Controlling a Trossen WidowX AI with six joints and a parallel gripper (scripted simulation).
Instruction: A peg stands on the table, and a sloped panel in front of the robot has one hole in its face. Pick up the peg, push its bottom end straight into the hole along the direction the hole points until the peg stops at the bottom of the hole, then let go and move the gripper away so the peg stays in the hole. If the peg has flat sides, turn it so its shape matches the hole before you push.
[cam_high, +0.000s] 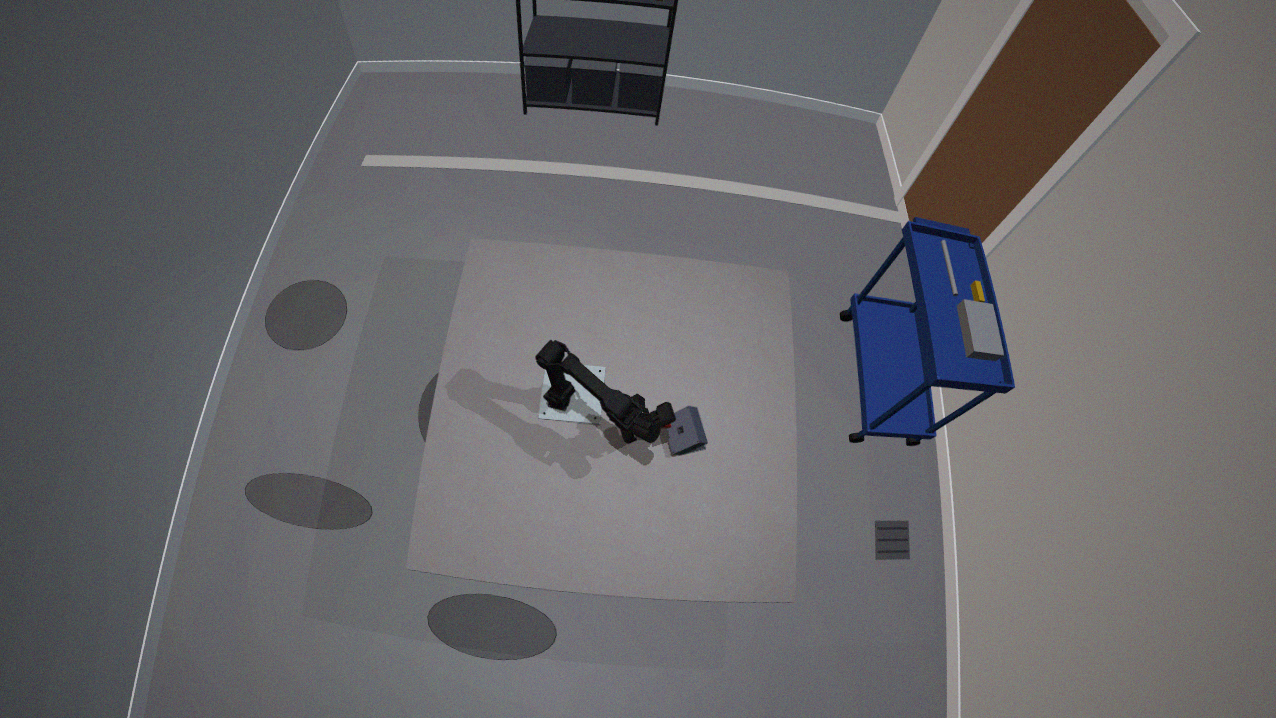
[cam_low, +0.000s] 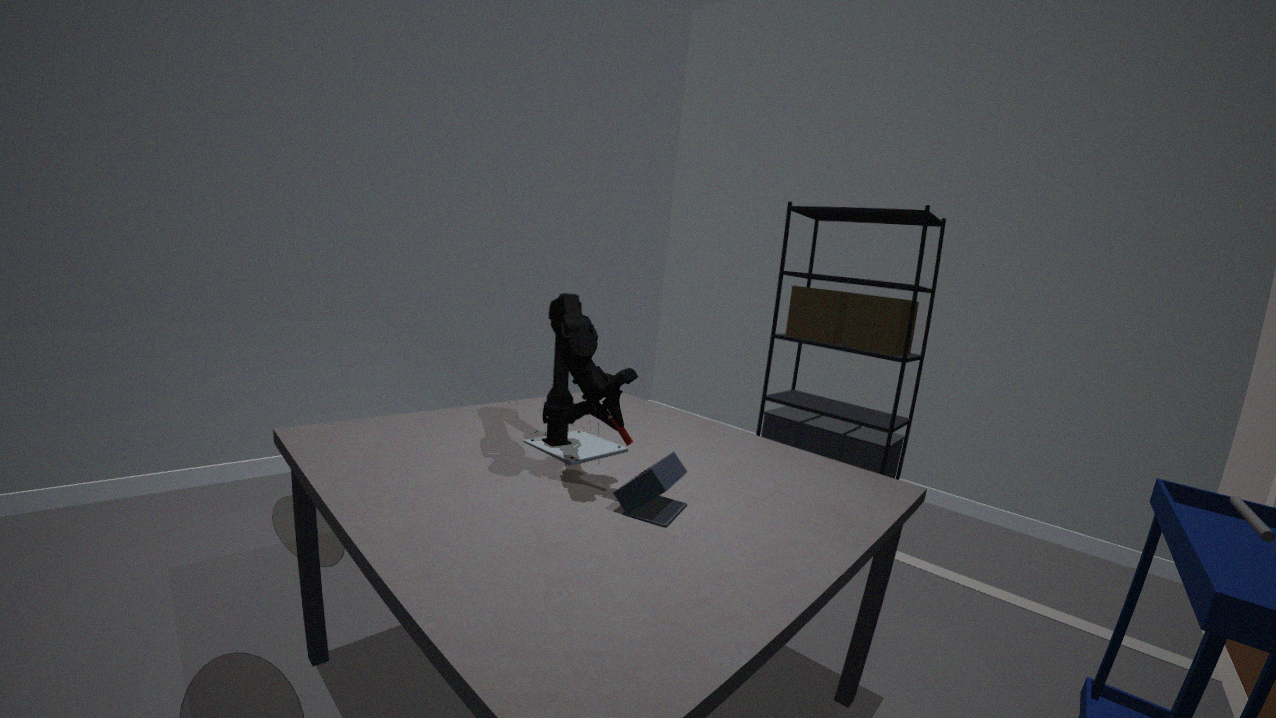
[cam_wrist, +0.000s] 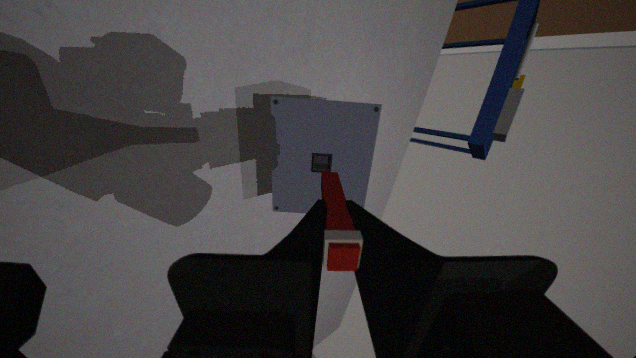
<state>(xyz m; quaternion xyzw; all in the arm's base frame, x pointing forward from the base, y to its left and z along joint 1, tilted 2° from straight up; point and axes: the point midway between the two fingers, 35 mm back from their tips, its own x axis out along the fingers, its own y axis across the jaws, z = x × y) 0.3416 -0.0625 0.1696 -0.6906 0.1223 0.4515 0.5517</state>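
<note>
Right now the sloped grey panel is 80 mm ahead of my gripper tip, 30 mm to the left of it and 100 mm below it. Also, from my gripper tip: red square peg 10 mm behind, 10 mm to the right, 10 mm above.
</note>
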